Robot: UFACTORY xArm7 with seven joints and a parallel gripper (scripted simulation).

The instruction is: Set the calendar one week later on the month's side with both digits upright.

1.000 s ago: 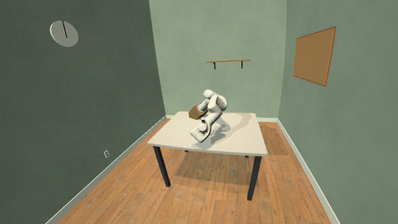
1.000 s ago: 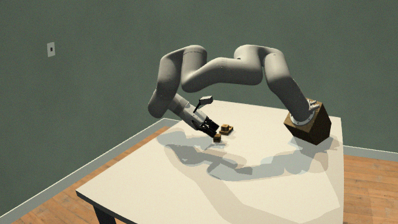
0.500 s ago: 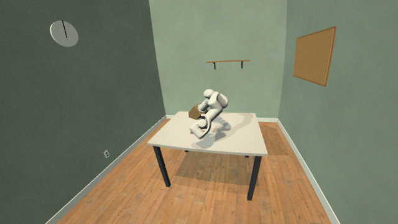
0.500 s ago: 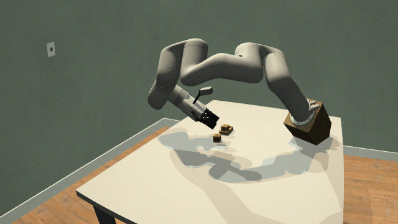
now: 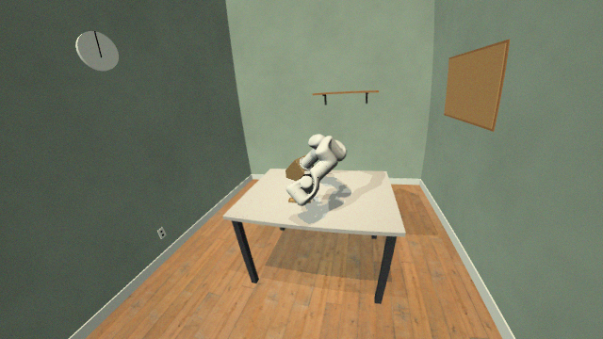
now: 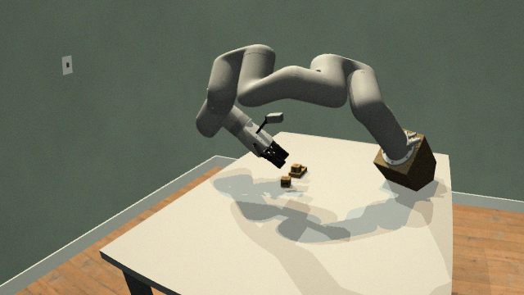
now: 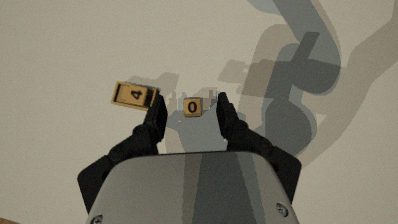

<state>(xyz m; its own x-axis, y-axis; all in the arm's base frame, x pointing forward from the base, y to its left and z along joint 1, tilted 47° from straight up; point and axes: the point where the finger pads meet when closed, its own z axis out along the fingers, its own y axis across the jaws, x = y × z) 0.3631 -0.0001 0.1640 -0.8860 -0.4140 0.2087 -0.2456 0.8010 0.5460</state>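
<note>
Now: the digit cube 20 mm behind my hand and 80 mm below it. Also, from my hand: wooden calendar tray 10 mm behind, 110 mm to the right, 90 mm below.
</note>
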